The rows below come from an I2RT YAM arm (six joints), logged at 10 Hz.
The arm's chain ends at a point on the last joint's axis. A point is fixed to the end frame.
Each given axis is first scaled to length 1.
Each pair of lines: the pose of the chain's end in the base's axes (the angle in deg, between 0 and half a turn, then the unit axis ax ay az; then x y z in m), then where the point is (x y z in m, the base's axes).
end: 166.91, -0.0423, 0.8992, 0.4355, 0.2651, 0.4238, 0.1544
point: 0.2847 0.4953 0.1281
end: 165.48, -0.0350, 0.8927, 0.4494, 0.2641, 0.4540, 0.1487
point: 0.2855 0.5259 0.1251
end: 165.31, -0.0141, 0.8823, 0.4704, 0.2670, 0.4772, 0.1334
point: 0.2904 0.5495 0.1132
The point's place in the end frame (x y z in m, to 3 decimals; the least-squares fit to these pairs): -0.011 0.021 0.075
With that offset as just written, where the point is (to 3 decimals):
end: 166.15, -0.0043, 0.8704, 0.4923, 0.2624, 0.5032, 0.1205
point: 0.286 0.576 0.104
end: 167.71, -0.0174, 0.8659, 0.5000, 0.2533, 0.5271, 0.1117
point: 0.274 0.601 0.096
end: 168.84, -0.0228, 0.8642, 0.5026, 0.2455, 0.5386, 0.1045
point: 0.264 0.613 0.089
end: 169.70, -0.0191, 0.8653, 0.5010, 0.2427, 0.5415, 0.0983
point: 0.261 0.616 0.082
